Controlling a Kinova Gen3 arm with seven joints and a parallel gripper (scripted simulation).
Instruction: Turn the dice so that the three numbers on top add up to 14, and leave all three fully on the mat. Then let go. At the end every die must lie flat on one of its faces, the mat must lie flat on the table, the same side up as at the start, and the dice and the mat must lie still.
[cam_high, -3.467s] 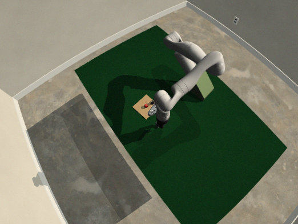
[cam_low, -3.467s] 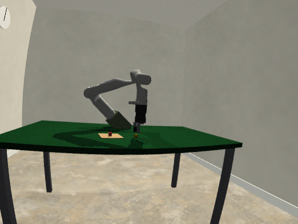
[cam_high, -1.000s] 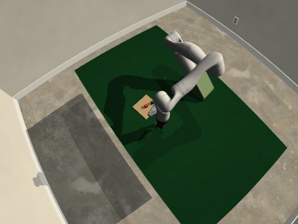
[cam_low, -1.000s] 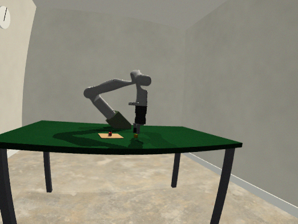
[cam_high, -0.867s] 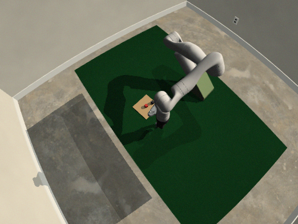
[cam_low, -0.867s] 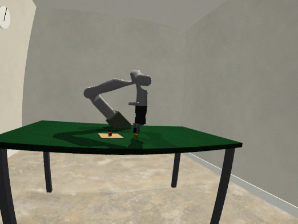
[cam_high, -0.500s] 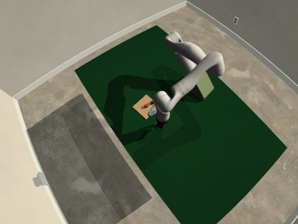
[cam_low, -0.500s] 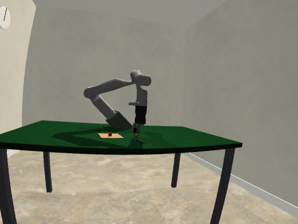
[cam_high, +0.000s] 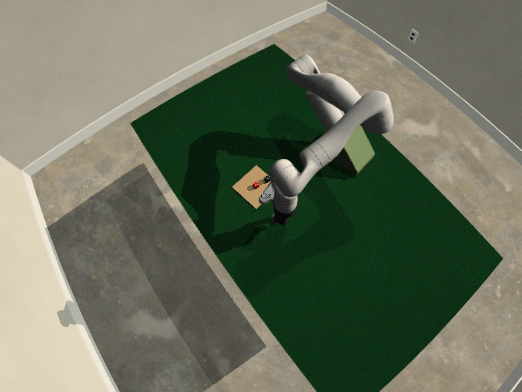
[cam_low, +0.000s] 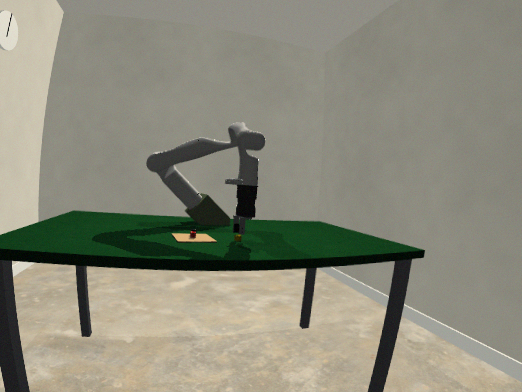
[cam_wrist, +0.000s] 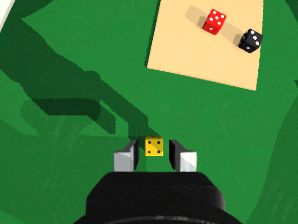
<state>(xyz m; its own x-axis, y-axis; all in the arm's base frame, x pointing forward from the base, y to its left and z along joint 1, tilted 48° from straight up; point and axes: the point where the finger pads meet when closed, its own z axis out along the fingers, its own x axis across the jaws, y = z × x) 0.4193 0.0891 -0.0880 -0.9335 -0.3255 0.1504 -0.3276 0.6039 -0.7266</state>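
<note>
Now: hand 3 cm above the yellow die. Also, from my hand: black die: 7 cm behind, 16 cm to the right, 3 cm below; then tan mat: 2 cm behind, 17 cm to the right, 4 cm below; then red die: 2 cm behind, 17 cm to the right, 3 cm below.
</note>
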